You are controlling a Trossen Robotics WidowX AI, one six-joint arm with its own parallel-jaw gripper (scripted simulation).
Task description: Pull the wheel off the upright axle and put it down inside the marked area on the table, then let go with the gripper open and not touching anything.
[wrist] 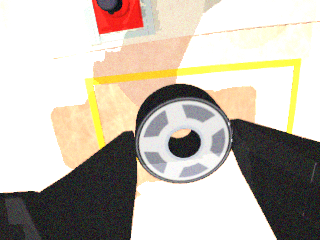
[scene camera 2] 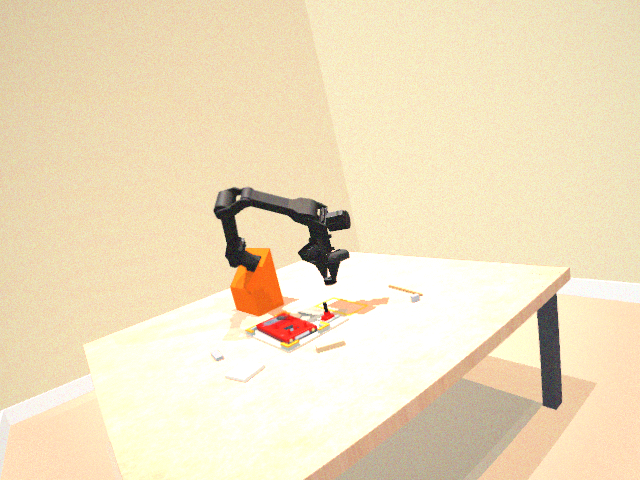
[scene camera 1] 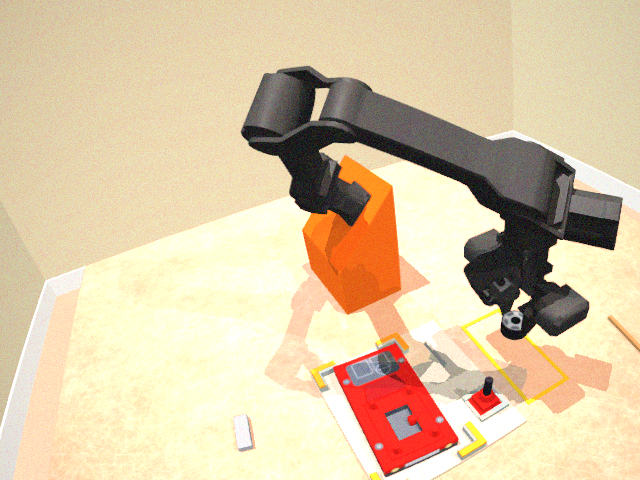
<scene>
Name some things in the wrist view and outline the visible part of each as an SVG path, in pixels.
My gripper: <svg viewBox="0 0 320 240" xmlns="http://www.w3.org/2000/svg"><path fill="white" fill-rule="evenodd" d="M135 131L120 133L119 136L109 141L107 145L93 153L91 157L77 165L71 172L68 172L68 175L57 179L55 183L48 185L45 189L41 189L40 192L0 192L0 240L131 240L137 191ZM229 119L233 127L232 151L233 155L235 155L237 167L243 173L244 179L249 185L248 188L251 189L261 212L265 215L265 220L271 225L271 231L275 233L275 239L320 240L320 141L292 135L292 133L265 127L265 125L252 123L252 121L239 119L239 117L237 119Z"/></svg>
A wheel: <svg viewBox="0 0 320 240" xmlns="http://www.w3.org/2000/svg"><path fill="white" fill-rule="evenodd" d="M163 85L163 87L149 93L143 103L140 104L139 109L137 109L135 120L137 159L139 159L140 164L143 165L143 168L149 175L163 181L163 183L192 183L192 181L201 180L204 177L213 175L213 173L223 167L223 164L231 155L233 147L231 120L229 120L223 108L204 89L184 83ZM171 136L173 132L179 131L179 129L191 129L183 137Z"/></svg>
</scene>
